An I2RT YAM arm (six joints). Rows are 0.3 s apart.
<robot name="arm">
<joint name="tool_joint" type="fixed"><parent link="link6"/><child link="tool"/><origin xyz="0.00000 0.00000 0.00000" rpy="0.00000 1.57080 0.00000"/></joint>
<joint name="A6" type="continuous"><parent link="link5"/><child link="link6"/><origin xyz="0.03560 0.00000 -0.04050"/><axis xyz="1 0 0"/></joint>
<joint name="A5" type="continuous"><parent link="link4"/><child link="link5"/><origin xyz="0.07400 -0.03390 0.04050"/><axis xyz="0 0 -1"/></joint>
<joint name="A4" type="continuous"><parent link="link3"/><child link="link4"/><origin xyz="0.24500 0.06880 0.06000"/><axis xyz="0 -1 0"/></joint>
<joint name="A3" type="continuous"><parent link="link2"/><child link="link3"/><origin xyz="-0.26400 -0.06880 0.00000"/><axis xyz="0 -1 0"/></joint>
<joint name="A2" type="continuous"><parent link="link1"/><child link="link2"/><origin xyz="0.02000 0.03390 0.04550"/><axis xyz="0 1 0"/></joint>
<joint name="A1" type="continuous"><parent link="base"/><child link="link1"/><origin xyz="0.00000 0.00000 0.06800"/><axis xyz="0 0 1"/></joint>
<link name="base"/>
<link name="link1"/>
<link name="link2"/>
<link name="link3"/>
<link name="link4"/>
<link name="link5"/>
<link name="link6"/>
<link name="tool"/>
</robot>
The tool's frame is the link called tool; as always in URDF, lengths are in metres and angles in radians. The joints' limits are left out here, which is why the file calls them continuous.
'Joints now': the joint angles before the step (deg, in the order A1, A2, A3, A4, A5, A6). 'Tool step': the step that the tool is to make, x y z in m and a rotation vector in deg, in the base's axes. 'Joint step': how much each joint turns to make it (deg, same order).
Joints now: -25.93, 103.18, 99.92, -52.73, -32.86, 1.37
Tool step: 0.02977, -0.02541, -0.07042, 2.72, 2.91, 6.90
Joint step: -1.69, 10.97, -0.02, 2.22, -5.23, -8.48
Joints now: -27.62, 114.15, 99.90, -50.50, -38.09, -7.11
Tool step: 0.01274, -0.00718, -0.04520, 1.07, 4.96, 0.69
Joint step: 0.00, 6.29, 0.00, 0.52, 0.99, -1.45
